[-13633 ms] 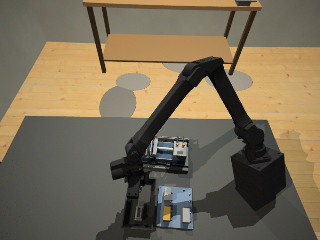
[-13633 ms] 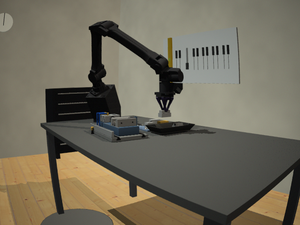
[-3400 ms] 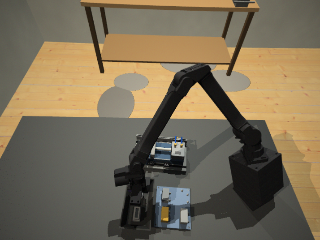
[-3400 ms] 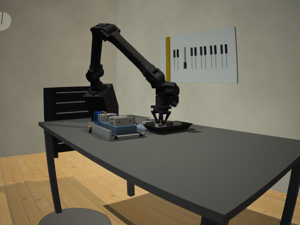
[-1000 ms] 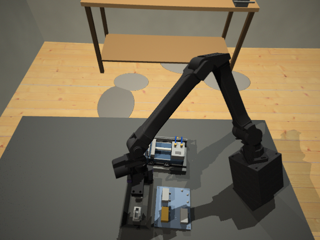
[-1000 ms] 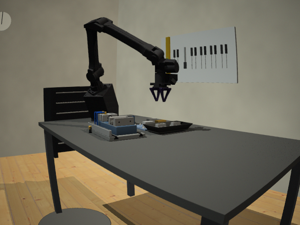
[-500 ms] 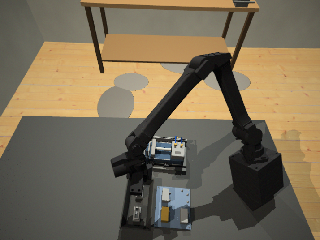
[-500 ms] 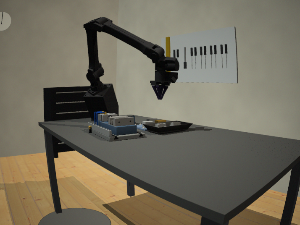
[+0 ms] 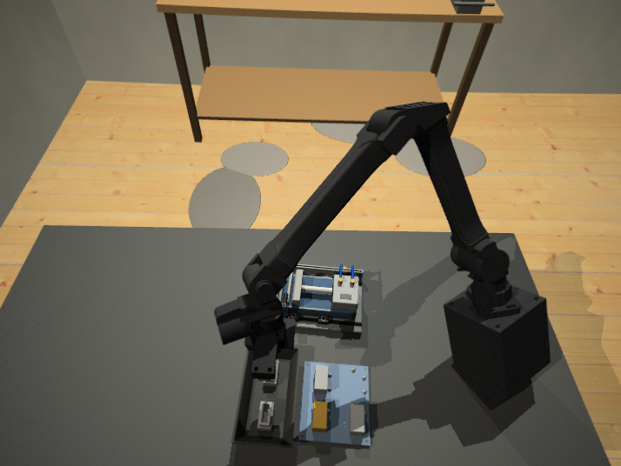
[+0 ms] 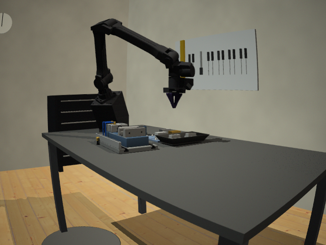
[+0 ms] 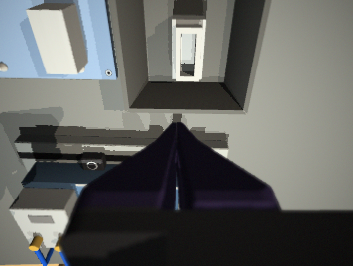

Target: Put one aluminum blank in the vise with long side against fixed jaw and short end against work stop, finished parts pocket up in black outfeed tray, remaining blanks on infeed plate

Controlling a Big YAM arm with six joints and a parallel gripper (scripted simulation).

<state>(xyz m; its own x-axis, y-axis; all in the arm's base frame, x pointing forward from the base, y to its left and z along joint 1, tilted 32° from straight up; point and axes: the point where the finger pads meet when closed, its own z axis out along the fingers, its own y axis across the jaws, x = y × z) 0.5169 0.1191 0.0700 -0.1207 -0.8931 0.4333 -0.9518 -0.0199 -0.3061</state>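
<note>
Right now my hand is 200 mm past the gray aluminum blank, 120 mm to the right of it and 160 mm above it. Also, from my hand: brass blank (110 mm behind, 110 mm to the left, 160 mm below); then infeed plate (150 mm behind, 70 mm to the left, 180 mm below); then work stop rod (30 mm behind, 180 mm to the right, 90 mm below).
</note>
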